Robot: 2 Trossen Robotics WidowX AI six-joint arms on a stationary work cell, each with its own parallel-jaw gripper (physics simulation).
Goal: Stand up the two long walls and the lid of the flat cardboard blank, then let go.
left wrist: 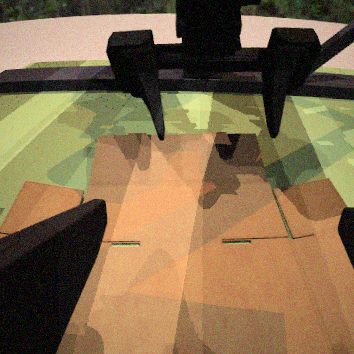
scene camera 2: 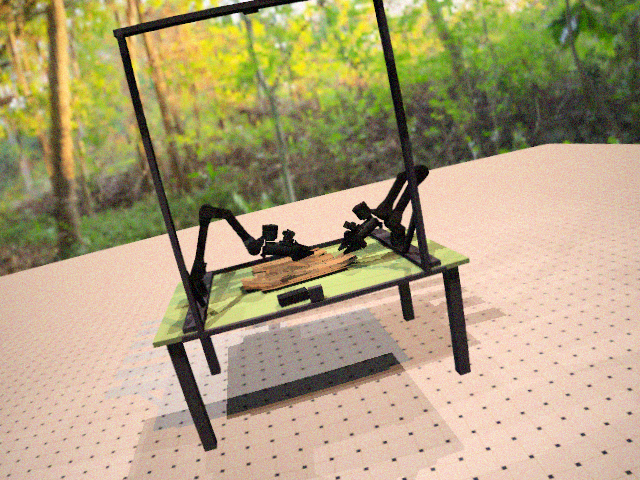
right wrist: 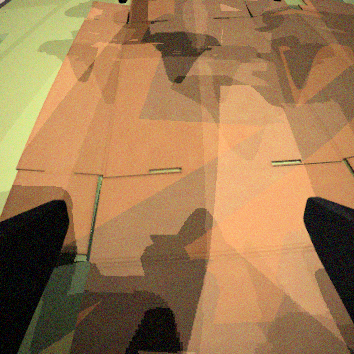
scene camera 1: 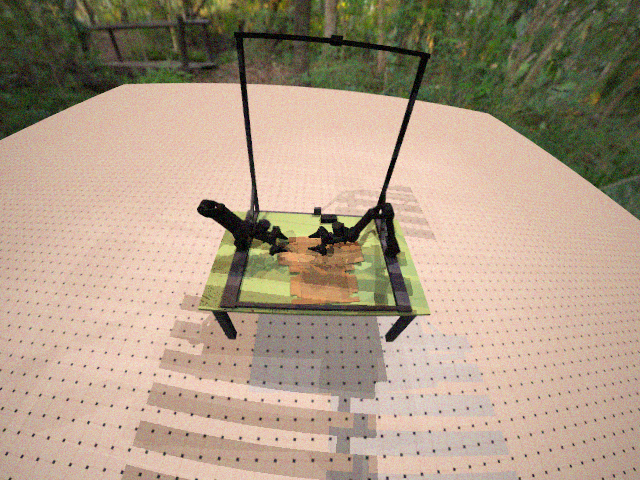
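Where they show: left gripper, fingertip midpoint: (left wrist: 224, 215) (scene camera 2: 312, 250) (scene camera 1: 308, 242); right gripper, fingertip midpoint: (left wrist: 217, 136) (scene camera 2: 341, 252) (right wrist: 187, 210) (scene camera 1: 287, 245); left arm's base, link origin: (scene camera 1: 390, 254); right arm's base, link origin: (left wrist: 201, 72) (scene camera 2: 399, 244) (scene camera 1: 242, 247).
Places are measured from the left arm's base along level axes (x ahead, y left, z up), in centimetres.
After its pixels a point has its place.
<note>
The brown cardboard blank (scene camera 1: 323, 291) {x 43.1, y 27.0, z -1.5 cm} (scene camera 2: 299, 271) {x 44.8, y 4.9, z -2.0 cm} (left wrist: 150, 215) {x 59.9, y 4.5, z -1.6 cm} (right wrist: 160, 135) {x 54.4, y -2.7, z -1.7 cm} lies flat on the table; its long walls and lid look flat, with cut slots and creases showing in both wrist views. My left gripper (scene camera 1: 311, 242) {x 52.1, y 0.1, z 7.3 cm} (scene camera 2: 311, 252) {x 52.1, y 0.1, z 7.3 cm} (left wrist: 224, 215) {x 52.1, y 0.1, z 7.3 cm} is open and empty, low over one end part of the blank. My right gripper (scene camera 1: 285, 244) {x 64.1, y -0.7, z 3.5 cm} (scene camera 2: 341, 250) {x 64.1, y -0.7, z 3.5 cm} (right wrist: 187, 210) {x 64.1, y -0.7, z 3.5 cm} is open and empty, low over the opposite side; its fingers also show in the left wrist view, near the blank's far edge. Whether any fingertip touches the cardboard is unclear.
The green table (scene camera 1: 263, 289) {x 75.1, y 26.9, z -1.9 cm} (scene camera 2: 232, 310) {x 14.2, y -23.2, z -1.9 cm} has dark rails along its edges. A tall black frame (scene camera 1: 336, 40) (scene camera 2: 138, 118) stands over it. A small black block (scene camera 1: 328, 218) {x 38.3, y -28.8, z 1.6 cm} (scene camera 2: 293, 296) {x 37.8, y -33.2, z 0.9 cm} sits by one long edge. The two grippers face each other closely.
</note>
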